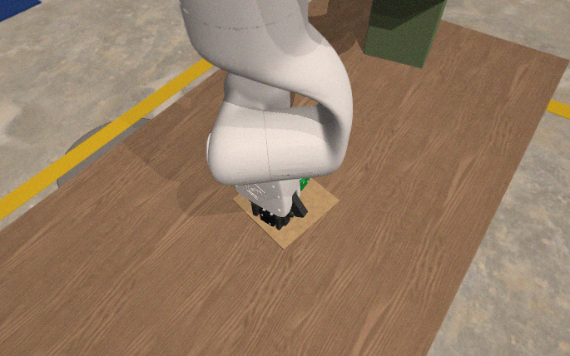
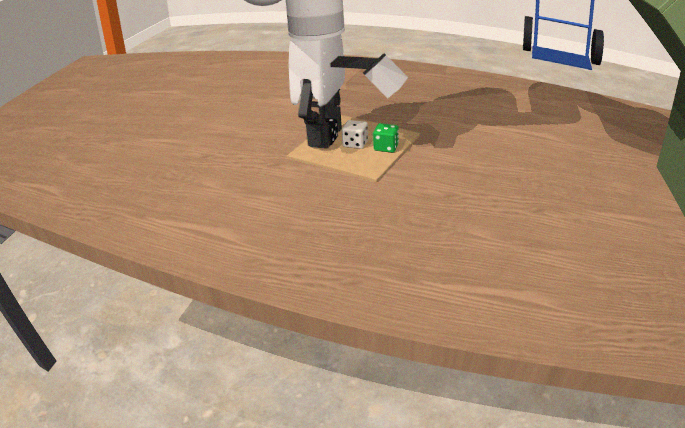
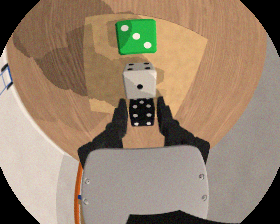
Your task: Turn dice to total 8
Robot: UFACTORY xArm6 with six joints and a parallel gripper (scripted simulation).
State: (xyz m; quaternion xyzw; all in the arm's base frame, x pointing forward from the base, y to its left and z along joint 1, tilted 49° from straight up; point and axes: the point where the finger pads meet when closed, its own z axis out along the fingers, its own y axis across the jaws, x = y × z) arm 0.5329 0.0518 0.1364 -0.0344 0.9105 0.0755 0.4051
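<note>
The black die lies 10 mm below my hand. The rest, counted from my hand: tan mat 40 mm behind, 10 mm to the right, 20 mm below; white die 40 mm behind, 10 mm to the right, 10 mm below; green die 90 mm behind, 20 mm to the right, 10 mm below.
</note>
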